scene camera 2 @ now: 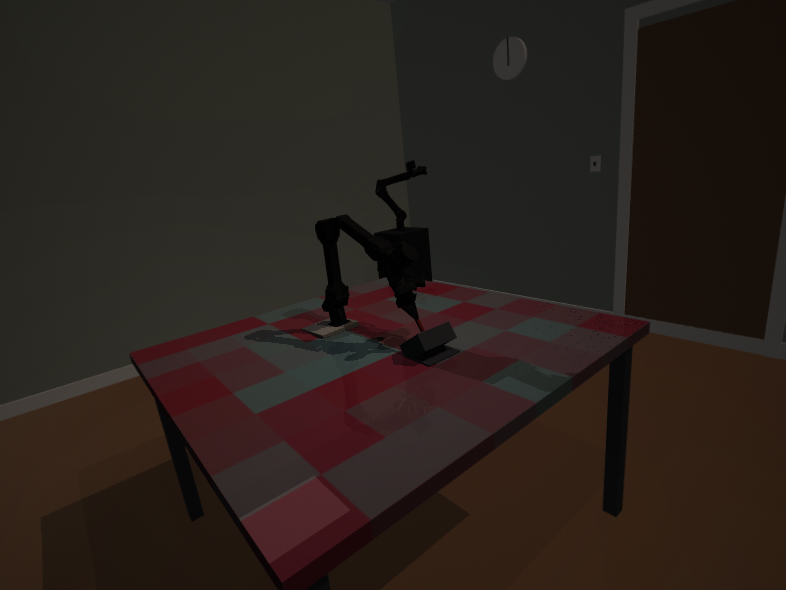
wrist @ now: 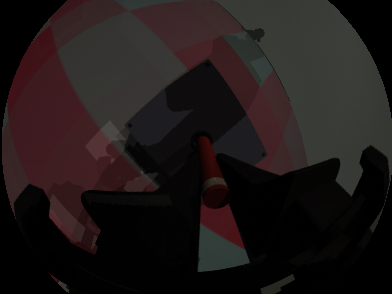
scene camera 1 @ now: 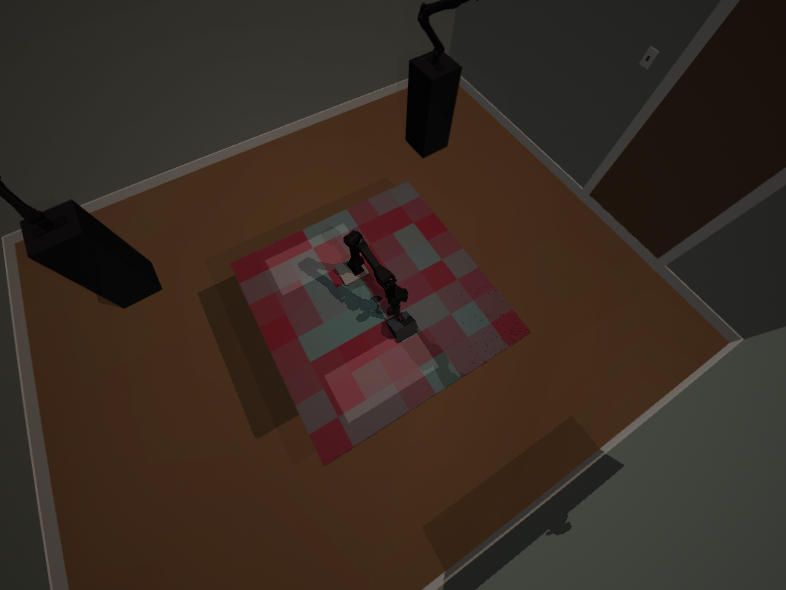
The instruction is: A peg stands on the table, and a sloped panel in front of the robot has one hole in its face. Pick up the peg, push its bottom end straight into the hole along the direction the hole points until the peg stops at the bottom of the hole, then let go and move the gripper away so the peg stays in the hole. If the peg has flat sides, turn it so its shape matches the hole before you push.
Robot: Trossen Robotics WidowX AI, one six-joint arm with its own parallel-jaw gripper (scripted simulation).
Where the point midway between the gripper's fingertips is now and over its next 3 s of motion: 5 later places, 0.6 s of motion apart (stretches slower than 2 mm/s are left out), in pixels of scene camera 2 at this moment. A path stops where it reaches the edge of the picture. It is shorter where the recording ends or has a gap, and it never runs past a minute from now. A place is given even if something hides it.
The gripper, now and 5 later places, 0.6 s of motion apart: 417, 319; 418, 321; 419, 323; 420, 325; 422, 328; 421, 327
